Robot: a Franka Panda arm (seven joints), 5 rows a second.
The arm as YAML. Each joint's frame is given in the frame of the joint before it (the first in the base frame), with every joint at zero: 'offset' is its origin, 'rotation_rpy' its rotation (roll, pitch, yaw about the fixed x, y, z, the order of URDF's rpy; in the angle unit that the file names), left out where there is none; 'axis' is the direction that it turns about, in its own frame. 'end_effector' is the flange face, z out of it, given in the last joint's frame.
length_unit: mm
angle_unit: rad
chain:
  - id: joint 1
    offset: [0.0, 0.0, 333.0]
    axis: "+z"
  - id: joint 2
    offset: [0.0, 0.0, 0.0]
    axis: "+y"
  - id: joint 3
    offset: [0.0, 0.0, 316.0]
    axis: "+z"
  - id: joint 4
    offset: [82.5, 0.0, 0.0]
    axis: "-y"
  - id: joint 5
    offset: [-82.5, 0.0, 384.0]
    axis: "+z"
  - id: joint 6
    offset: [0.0, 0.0, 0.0]
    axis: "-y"
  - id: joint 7
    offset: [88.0, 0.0, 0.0]
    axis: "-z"
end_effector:
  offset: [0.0, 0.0, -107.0]
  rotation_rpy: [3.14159, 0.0, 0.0]
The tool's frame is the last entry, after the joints.
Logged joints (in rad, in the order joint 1, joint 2, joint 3, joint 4, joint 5, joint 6, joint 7), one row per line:
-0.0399 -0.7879 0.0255 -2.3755 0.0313 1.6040 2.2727
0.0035 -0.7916 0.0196 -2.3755 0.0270 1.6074 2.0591
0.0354 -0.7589 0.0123 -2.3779 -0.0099 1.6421 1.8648
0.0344 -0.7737 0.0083 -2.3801 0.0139 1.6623 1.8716
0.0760 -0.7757 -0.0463 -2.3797 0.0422 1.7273 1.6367
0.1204 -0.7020 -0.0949 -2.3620 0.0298 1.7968 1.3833
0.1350 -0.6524 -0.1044 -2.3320 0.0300 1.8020 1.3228
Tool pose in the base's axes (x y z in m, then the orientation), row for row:
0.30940 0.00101 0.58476 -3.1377 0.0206 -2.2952
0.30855 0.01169 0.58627 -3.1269 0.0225 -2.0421
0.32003 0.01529 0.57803 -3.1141 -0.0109 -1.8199
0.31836 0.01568 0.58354 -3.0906 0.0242 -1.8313
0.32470 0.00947 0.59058 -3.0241 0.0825 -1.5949
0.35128 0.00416 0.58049 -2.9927 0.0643 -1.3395
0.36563 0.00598 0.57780 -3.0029 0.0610 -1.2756
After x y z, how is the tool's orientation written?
As angles about the fixed x, y, z axes (roll, pitch, yaw), in radians.
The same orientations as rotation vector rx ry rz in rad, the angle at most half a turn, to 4 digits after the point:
-1.2817 2.8459 0.0077
-1.6271 2.6559 -0.0012
-1.9232 2.4733 -0.0445
-1.8826 2.4517 -0.0397
-2.0906 2.1521 -0.0398
-2.3353 1.8583 -0.0629
-2.4012 1.7875 -0.0504

